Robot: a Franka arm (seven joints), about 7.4 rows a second.
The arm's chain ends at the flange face. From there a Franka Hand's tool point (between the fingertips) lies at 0.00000 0.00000 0.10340 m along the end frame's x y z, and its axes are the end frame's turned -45 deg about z.
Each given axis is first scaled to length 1.
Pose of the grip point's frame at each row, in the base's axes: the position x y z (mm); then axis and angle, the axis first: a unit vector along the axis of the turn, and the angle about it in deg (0 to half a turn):
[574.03 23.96 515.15 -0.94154 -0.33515 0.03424 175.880]
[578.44 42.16 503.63 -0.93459 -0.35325 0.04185 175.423]
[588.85 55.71 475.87 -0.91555 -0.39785 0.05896 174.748]
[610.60 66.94 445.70 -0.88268 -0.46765 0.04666 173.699]
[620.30 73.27 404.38 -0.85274 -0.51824 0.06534 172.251]
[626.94 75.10 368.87 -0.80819 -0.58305 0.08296 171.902]
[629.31 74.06 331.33 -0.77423 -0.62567 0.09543 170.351]
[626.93 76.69 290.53 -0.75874 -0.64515 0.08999 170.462]
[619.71 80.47 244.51 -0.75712 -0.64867 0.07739 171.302]
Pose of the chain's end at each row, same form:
[583.18 19.34 618.04 -0.99768 0.05065 0.04538 177.695]
[589.43 37.50 606.34 -0.99806 0.03127 0.05393 177.606]
[603.76 51.89 578.12 -0.99726 -0.01719 0.07196 177.732]
[624.40 61.42 548.03 -0.99349 -0.09417 0.06411 176.224]
[638.99 68.35 505.96 -0.98459 -0.15222 0.08615 175.704]
[649.23 73.28 469.82 -0.96792 -0.22894 0.10353 176.153]
[655.32 72.90 431.40 -0.95216 -0.28100 0.12014 175.265]
[652.01 75.61 390.84 -0.94544 -0.30490 0.11477 175.129]
[641.90 78.95 345.49 -0.94577 -0.30892 0.10040 175.355]

